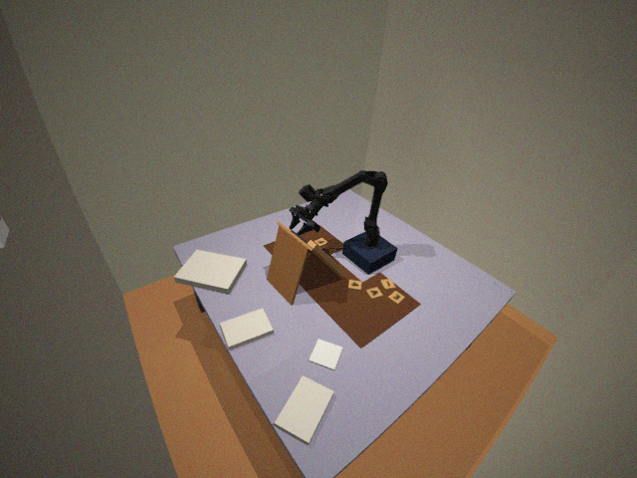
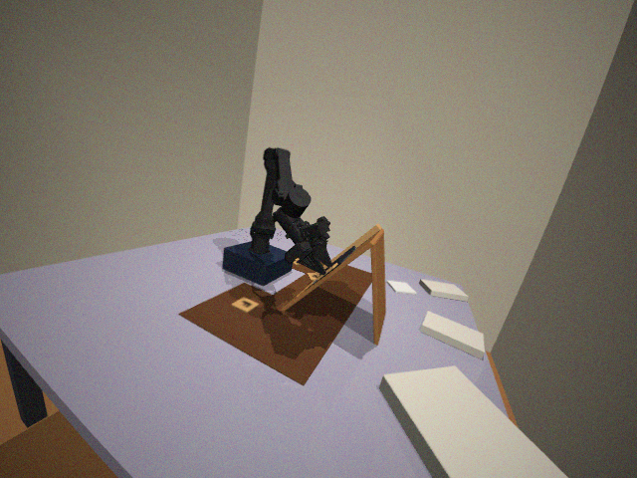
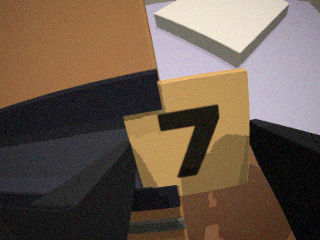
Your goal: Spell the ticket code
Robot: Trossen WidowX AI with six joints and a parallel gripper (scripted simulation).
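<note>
Now: the white ticket 60 mm behind my gripper tip, 140 mm to the left of it and 80 mm below it. Also, from my gripper tip: tan tile marked 7: right at my gripper tip; white card: 190 mm ahead, 510 mm to the left, 180 mm below; brown mat: 160 mm behind, 190 mm to the left, 180 mm below.
</note>
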